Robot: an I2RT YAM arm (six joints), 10 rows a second.
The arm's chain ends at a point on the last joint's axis. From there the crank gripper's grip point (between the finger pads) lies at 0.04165 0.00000 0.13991 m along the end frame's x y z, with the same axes.
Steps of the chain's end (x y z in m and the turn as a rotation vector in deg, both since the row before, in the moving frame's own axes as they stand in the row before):
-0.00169 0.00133 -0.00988 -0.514 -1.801 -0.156
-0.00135 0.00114 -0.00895 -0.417 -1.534 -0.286
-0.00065 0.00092 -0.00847 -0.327 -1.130 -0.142
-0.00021 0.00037 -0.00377 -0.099 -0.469 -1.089
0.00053 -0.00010 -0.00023 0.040 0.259 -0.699
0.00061 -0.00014 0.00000 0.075 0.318 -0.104
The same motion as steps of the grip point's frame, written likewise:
-0.00611 0.00248 -0.00865 -0.514 -1.801 -0.156
-0.00511 0.00196 -0.00789 -0.417 -1.534 -0.286
-0.00342 0.00162 -0.00768 -0.327 -1.130 -0.142
-0.00136 -0.00017 -0.00343 -0.099 -0.469 -1.089
0.00116 -0.00071 -0.00042 0.040 0.259 -0.699
0.00139 -0.00040 -0.00023 0.075 0.318 -0.104

